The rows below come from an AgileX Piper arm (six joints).
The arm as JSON. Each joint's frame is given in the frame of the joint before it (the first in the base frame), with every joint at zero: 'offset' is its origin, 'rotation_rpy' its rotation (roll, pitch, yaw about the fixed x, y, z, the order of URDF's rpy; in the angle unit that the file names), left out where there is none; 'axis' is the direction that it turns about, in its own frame. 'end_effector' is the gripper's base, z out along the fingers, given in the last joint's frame.
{
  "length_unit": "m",
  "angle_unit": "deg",
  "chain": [
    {
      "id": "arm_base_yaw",
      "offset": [
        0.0,
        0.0,
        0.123
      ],
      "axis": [
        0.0,
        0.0,
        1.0
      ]
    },
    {
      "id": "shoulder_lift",
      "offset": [
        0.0,
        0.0,
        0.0
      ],
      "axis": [
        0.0,
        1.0,
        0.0
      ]
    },
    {
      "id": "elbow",
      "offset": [
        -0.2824,
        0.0,
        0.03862
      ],
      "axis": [
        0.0,
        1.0,
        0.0
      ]
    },
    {
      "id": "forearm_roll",
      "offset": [
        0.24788,
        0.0,
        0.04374
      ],
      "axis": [
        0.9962,
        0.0,
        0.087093
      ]
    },
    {
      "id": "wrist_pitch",
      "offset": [
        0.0,
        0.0,
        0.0
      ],
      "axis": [
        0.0,
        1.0,
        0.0
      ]
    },
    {
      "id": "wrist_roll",
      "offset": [
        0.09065,
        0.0,
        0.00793
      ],
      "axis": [
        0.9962,
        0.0,
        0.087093
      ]
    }
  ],
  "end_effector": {
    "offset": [
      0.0,
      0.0,
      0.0
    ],
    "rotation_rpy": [
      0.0,
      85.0,
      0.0
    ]
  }
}
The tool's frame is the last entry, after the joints.
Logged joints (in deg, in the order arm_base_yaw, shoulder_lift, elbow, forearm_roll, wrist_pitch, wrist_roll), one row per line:
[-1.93 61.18 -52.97 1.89 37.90 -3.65]
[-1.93 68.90 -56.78 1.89 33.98 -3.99]
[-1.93 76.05 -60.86 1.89 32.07 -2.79]
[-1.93 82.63 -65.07 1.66 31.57 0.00]
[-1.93 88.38 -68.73 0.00 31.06 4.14]
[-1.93 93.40 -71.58 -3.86 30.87 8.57]
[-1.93 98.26 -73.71 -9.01 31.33 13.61]
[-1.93 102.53 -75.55 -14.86 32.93 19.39]
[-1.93 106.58 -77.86 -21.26 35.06 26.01]
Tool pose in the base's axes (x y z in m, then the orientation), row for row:
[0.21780 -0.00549 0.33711 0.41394 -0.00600 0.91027 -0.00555]
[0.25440 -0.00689 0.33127 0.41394 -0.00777 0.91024 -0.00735]
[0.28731 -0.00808 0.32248 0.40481 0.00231 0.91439 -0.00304]
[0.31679 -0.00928 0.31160 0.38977 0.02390 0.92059 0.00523]
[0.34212 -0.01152 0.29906 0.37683 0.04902 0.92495 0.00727]
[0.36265 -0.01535 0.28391 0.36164 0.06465 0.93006 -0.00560]
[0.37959 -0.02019 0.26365 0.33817 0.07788 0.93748 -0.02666]
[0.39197 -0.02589 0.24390 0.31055 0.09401 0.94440 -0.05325]
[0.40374 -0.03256 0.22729 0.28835 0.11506 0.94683 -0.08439]
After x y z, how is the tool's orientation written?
As a quaternion, w x y z.
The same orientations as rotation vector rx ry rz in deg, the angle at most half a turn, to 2 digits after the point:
[-0.86 131.09 -0.80]
[-1.12 131.09 -1.06]
[0.33 132.24 -0.44]
[3.48 134.07 0.76]
[7.18 135.53 1.07]
[9.54 137.26 -0.83]
[11.62 139.93 -3.98]
[14.22 142.88 -8.06]
[17.60 144.85 -12.91]

